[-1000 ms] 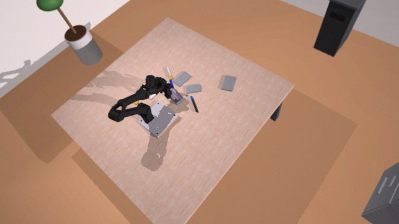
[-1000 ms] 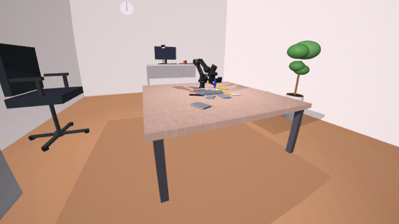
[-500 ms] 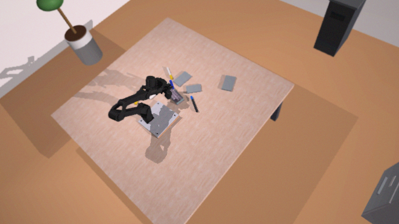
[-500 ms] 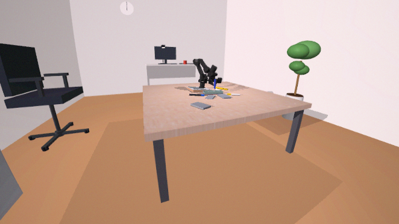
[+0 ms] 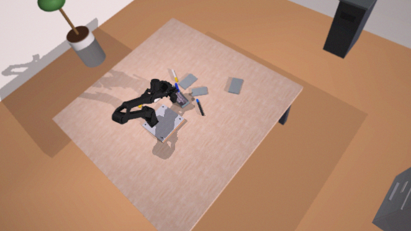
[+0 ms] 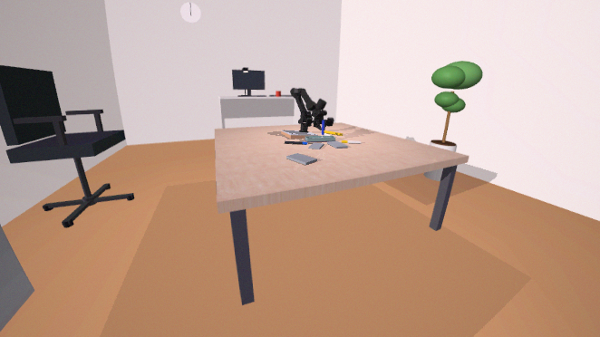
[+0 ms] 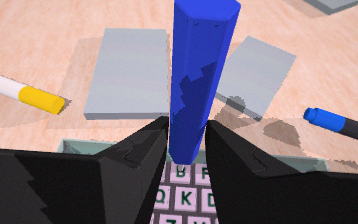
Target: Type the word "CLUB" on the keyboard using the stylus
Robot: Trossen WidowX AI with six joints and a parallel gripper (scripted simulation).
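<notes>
Now: the c key 6 cm below my gripper tip, 4 cm behind it and 3 cm to the right of it. Also, from my gripper tip: thin metal tip (5 cm below); blue stylus (2 cm below); grey slab (12 cm ahead, 7 cm below, 5 cm to the left).
</notes>
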